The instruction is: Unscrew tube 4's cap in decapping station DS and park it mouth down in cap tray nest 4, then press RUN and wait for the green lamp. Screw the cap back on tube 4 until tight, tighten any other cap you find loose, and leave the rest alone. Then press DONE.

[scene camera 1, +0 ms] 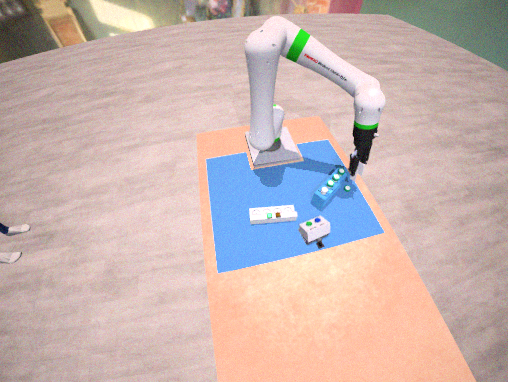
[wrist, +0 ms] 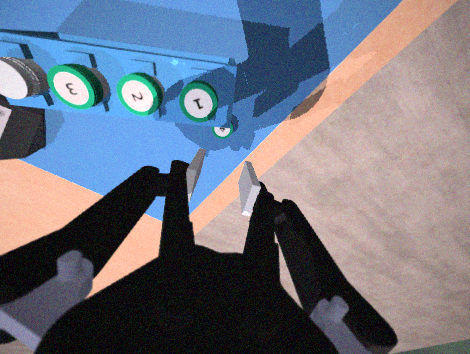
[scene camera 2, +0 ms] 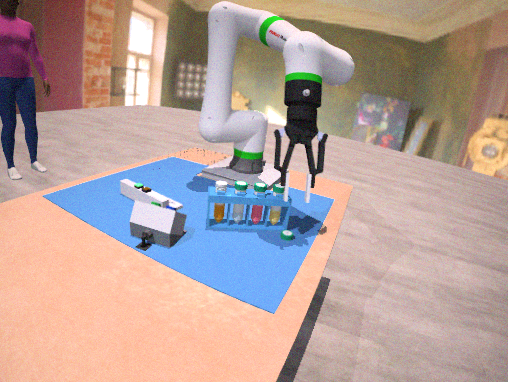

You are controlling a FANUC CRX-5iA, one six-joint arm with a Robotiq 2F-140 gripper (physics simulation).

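Frame: origin at the arm's base, x ahead, y left, z up, level; metres.
Where they show: gripper, fingertip midpoint: (scene camera 1: 356, 177) (wrist: 222, 166) (scene camera 2: 296, 201); arm's base, origin of the base link: (scene camera 2: 246, 167).
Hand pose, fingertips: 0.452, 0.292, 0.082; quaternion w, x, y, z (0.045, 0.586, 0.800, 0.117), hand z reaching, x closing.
Each offset is from my fingertips to the top centre of the thing, as dx, dy, dz. Level surfaces: height alone.
My gripper (scene camera 1: 356, 172) (scene camera 2: 297, 194) (wrist: 222, 166) is partly open and empty, above the mat just beyond the tube 1 end of the blue rack @(-0.016, -0.127, -0.007) (scene camera 2: 247, 195) (wrist: 165, 117). A green-rimmed cap @(-0.005, -0.007, -0.096) (scene camera 1: 347, 188) (scene camera 2: 286, 234) (wrist: 223, 130) lies label up on the mat beside that end, below the fingertips; its label looks like 4. Green caps 1 @(-0.052, -0.058, +0.011) (scene camera 2: 279, 189) (wrist: 198, 101), 2 (scene camera 2: 260, 188) (wrist: 140, 94) and 3 @(-0.004, -0.150, +0.012) (scene camera 2: 241, 187) (wrist: 75, 86) sit on their tubes. The tube at the far end has a white top (scene camera 1: 324, 190) (scene camera 2: 221, 187) (wrist: 15, 77). Cap tightness cannot be told.
A box @(+0.154, -0.298, -0.026) (scene camera 1: 315, 231) (scene camera 2: 157, 220) with green and blue buttons stands near the mat's front edge. A long white block @(+0.008, -0.445, -0.057) (scene camera 1: 290, 218) (scene camera 2: 131, 189) with green and brown squares lies left of it in the first scene view. The blue mat @(dz -0.110) (scene camera 1: 235, 250) (scene camera 2: 240, 272) ends close beside the gripper.
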